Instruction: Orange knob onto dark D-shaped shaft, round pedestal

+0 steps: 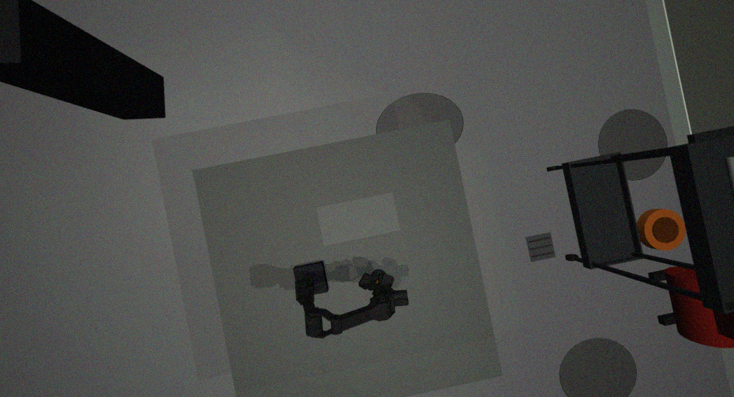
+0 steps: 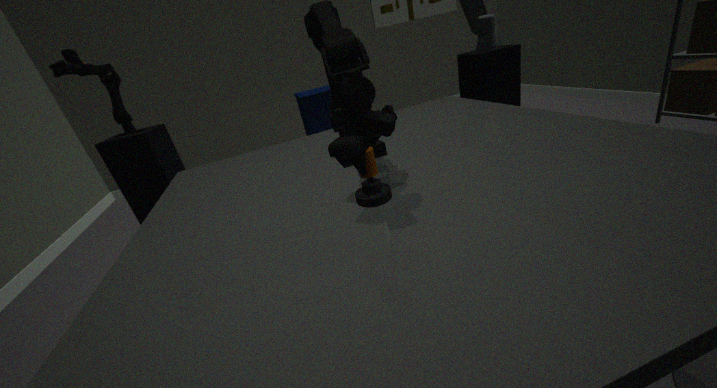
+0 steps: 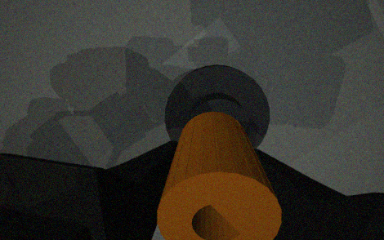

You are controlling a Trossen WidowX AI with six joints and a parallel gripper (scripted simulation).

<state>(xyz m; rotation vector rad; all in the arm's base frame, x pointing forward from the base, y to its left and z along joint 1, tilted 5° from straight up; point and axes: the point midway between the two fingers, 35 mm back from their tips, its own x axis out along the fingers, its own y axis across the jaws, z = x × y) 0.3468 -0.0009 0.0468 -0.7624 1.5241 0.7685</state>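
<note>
The dark round pedestal lies 40 mm below my gripper tip. Round my gripper tip: orange knob: 20 mm above.
</note>
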